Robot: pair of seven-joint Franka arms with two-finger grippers.
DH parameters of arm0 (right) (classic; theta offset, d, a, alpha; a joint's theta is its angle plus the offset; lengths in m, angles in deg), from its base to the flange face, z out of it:
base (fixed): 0 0 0 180
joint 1: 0 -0.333 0 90
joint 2: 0 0 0 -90
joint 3: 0 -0.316 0.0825 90
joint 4: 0 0 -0.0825 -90
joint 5: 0 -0.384 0 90
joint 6: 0 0 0.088 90
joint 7: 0 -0.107 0 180
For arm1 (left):
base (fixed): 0 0 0 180
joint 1: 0 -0.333 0 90
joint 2: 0 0 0 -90
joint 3: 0 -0.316 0.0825 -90
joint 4: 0 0 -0.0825 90
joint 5: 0 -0.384 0 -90
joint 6: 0 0 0.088 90
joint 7: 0 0.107 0 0
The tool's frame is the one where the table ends.
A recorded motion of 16 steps. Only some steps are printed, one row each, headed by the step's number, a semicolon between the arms.
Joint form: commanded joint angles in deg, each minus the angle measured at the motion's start. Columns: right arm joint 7, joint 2, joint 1, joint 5, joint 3, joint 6, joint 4; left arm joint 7, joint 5, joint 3, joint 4, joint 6, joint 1, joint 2.
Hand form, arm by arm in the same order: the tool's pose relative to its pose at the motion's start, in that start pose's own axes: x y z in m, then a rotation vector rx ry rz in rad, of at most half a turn. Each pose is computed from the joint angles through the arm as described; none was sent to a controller.
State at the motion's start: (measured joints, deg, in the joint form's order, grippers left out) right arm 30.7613 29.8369 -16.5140 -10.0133 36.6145 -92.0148 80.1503; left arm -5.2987 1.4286 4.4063 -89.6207 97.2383 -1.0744 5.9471
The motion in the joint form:
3: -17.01 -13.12 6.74 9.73 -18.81 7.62 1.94; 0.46 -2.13 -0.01 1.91 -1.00 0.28 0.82
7: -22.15 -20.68 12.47 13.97 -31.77 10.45 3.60; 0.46 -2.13 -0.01 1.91 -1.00 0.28 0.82
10: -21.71 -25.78 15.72 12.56 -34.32 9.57 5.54; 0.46 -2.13 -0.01 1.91 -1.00 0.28 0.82
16: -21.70 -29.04 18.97 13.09 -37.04 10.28 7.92; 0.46 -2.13 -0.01 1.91 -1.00 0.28 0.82
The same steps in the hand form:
3: -0.0389 -0.0799 -0.0757 0.0032 -0.0007 0.0913; 0.0038 -0.0006 -0.0058 0.0354 0.0047 0.0171
7: -0.0732 -0.1343 -0.1257 -0.0330 0.0423 0.0650; 0.0038 -0.0006 -0.0058 0.0354 0.0047 0.0171
10: -0.1051 -0.1320 -0.1548 -0.0090 0.1172 0.0665; 0.0038 -0.0006 -0.0058 0.0354 0.0047 0.0171
16: -0.1272 -0.1292 -0.1611 -0.0137 0.1187 0.0775; 0.0038 -0.0006 -0.0058 0.0354 0.0047 0.0171

